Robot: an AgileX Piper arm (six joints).
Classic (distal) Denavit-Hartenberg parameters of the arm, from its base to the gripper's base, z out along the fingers. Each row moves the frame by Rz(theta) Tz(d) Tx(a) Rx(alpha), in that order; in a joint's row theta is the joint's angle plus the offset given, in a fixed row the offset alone. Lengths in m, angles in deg.
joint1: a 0; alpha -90; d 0.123; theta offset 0
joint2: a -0.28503; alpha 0; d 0; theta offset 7.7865
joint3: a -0.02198; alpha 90; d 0; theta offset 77.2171
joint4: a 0; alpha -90; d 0.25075; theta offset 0
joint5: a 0; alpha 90; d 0; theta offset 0
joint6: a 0; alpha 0; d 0.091; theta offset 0
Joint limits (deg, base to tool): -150..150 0..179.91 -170..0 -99.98..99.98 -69.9..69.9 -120..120
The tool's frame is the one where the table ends.
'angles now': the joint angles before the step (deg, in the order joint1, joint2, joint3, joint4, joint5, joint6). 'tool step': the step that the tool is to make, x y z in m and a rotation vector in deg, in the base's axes. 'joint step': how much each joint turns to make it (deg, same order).
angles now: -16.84 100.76 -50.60 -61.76 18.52 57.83
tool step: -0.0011 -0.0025 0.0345 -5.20 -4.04 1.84
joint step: 0.00 -4.88 -1.08 -4.07 1.33 0.02
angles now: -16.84 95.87 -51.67 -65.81 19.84 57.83
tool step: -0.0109 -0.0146 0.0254 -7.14 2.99 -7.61
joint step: -0.29 -2.48 -2.51 0.14 11.92 -2.16
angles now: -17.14 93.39 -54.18 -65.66 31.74 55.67
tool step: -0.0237 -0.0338 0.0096 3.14 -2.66 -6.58
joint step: -8.01 -2.34 0.00 6.58 -2.48 -4.76
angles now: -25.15 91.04 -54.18 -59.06 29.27 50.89
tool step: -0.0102 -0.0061 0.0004 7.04 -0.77 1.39
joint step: -4.06 -1.41 0.00 18.79 -3.66 -17.92
